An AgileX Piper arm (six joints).
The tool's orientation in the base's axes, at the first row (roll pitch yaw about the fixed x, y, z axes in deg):
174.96 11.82 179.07
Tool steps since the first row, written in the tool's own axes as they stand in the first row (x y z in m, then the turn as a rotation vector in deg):
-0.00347 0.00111 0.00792 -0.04 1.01 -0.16
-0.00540 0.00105 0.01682 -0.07 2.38 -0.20
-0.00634 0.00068 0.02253 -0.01 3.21 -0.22
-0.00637 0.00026 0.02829 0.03 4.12 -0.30
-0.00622 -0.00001 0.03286 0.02 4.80 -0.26
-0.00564 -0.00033 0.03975 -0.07 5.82 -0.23
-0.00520 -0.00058 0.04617 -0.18 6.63 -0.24
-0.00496 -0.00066 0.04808 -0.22 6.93 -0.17
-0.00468 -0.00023 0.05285 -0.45 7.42 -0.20
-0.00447 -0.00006 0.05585 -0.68 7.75 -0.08
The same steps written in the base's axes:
0.00502 0.00172 -0.00692 0.00 0.99 0.25
0.00874 0.00238 -0.01520 0.02 2.35 0.41
0.01083 0.00248 -0.02061 -0.04 3.18 0.49
0.01205 0.00255 -0.02626 -0.10 4.08 0.64
0.01284 0.00267 -0.03077 -0.08 4.76 0.66
0.01369 0.00294 -0.03763 0.01 5.78 0.74
0.01458 0.00324 -0.04400 0.11 6.58 0.84
0.01473 0.00333 -0.04592 0.17 6.89 0.81
0.01544 0.00416 -0.05059 0.39 7.37 0.93
0.01585 0.00459 -0.05354 0.63 7.70 0.88

